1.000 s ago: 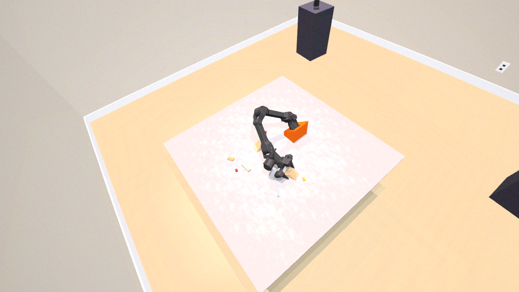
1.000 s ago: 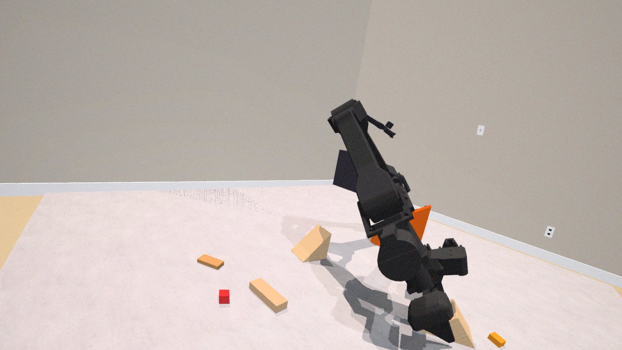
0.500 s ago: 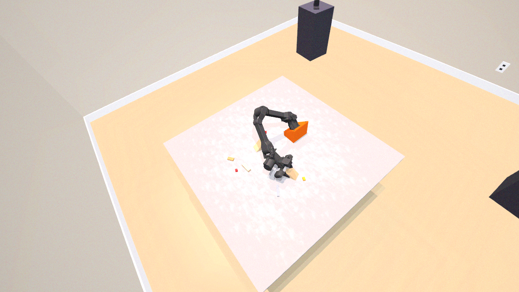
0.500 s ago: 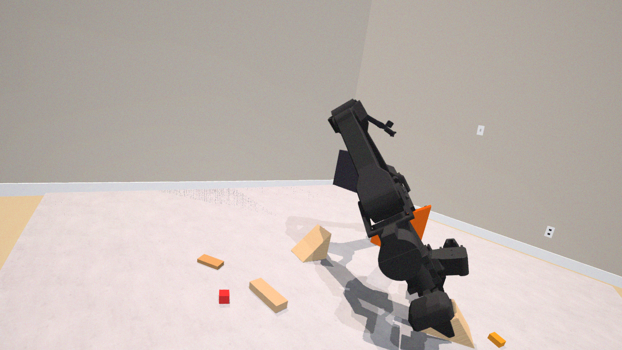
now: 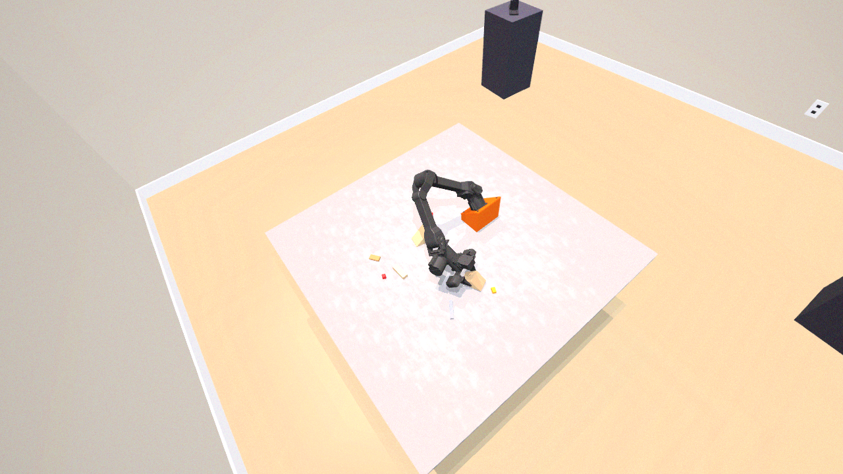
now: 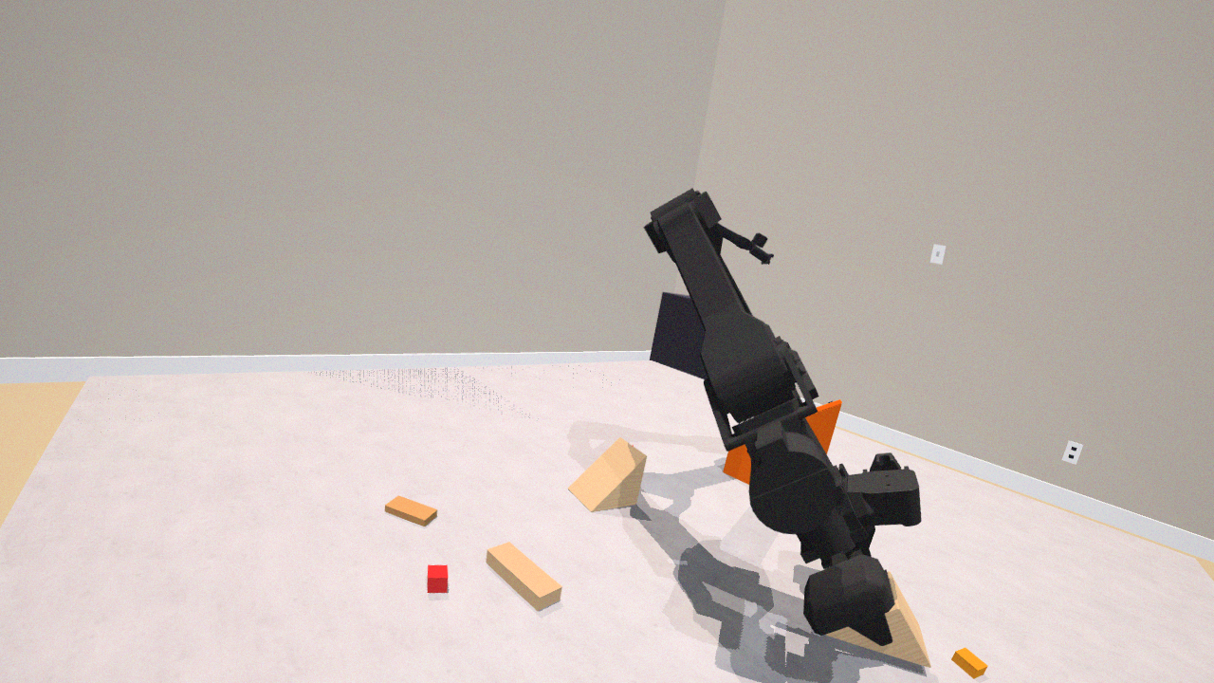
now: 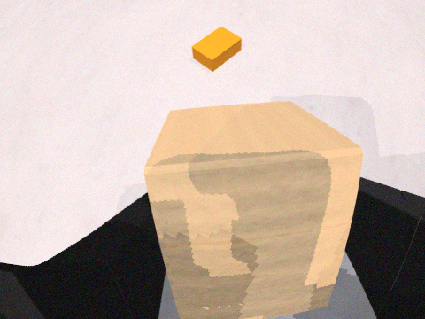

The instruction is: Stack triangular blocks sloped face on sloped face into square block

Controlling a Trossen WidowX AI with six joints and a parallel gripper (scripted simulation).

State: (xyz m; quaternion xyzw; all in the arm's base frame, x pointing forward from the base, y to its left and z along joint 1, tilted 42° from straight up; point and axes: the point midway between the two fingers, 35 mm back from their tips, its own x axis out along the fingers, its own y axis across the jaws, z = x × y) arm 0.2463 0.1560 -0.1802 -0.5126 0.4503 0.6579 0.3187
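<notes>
Right now my gripper tip is 4 cm past the small orange block, 8 cm to the right of it and 2 cm above it. From my gripper tip the other things lie so: red cube (30 cm ahead, 25 cm to the right, 2 cm below); long tan block (23 cm ahead, 23 cm to the right, 2 cm below).
</notes>
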